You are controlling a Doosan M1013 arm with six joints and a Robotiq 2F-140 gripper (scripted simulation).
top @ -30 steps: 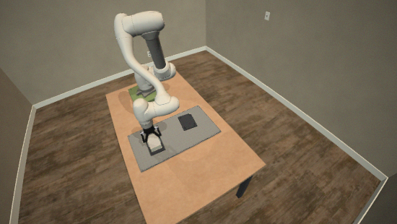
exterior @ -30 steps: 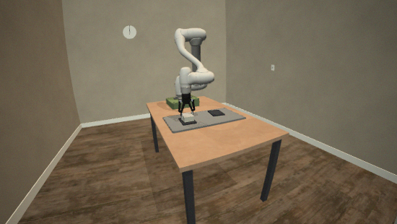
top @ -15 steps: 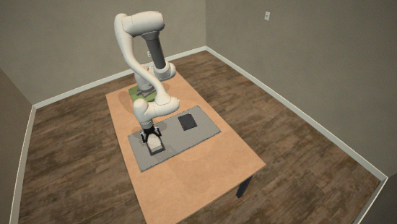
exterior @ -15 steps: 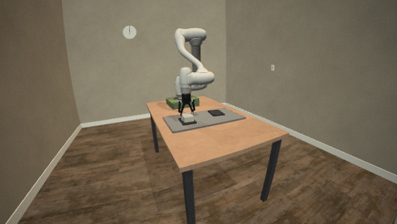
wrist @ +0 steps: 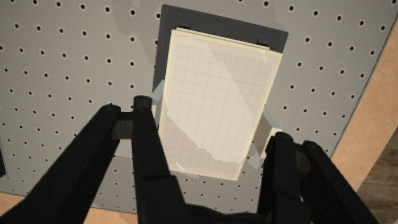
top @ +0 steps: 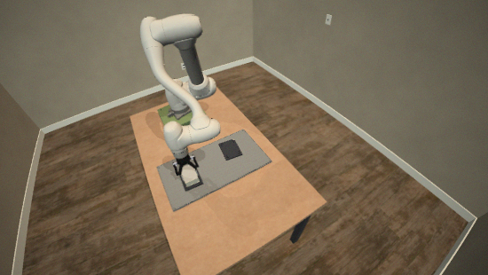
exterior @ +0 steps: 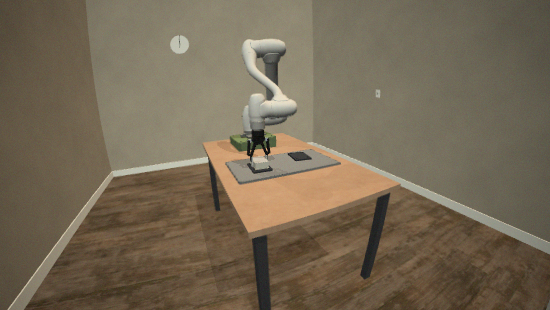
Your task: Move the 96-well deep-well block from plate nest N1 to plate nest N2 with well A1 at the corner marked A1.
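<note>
Now: the white 96-well deep-well block 10 mm below my hand. The rest, counted from my hand: white corner label (420 mm to the left, 70 mm behind, 30 mm below).
</note>
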